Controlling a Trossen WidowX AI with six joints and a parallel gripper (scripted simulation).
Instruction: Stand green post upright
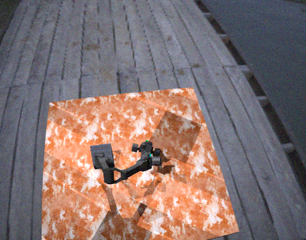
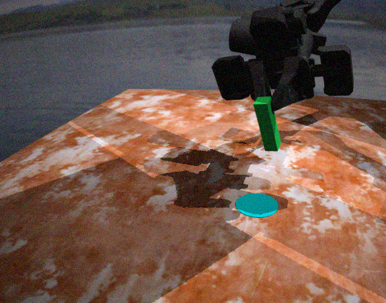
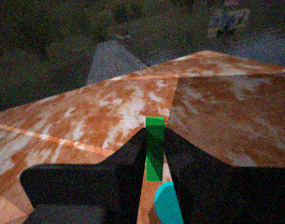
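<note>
Now: the cyan circle 2 cm to the right of my gripper tip and 14 cm below it. Round my gripper tip: green post: 2 cm below.
</note>
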